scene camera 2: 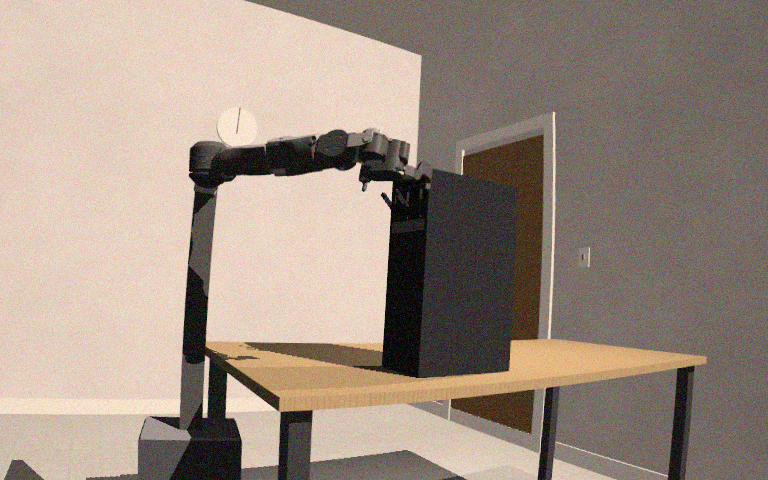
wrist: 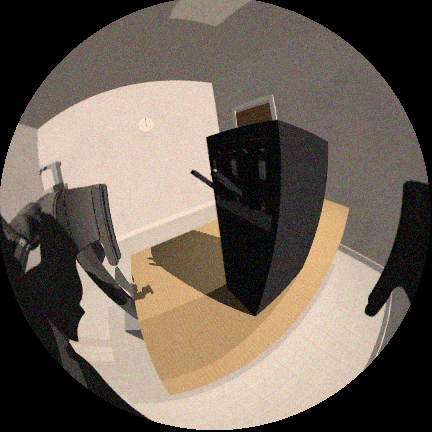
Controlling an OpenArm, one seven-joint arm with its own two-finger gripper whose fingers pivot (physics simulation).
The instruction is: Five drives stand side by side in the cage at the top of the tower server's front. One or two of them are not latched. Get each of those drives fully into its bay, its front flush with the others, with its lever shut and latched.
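The black tower server (scene camera 2: 467,271) (wrist: 300,200) stands upright on the table, its dark front facing the arm. The drive cage (wrist: 247,172) is at the top of that front. The drives are dark and their edges are hard to tell apart; pale labels show on two of them. One lever (scene camera 2: 386,199) (wrist: 202,179) sticks out past the front's left edge in the wrist view. A second lever (wrist: 227,183) also stands out, slanting across the cage. Which bays they belong to is unclear. My gripper (scene camera 2: 395,185) (wrist: 216,245) is open and empty, its fingers wide apart at the top front of the tower.
The wooden table (scene camera 2: 339,399) (wrist: 175,345) carries the tower. The arm's post (scene camera 2: 195,271) stands at the table's left end in the scene view. A brown door (scene camera 2: 526,226) (wrist: 254,115) and a wall lie behind the tower. A round clock (scene camera 2: 237,126) (wrist: 146,124) hangs on the pale wall.
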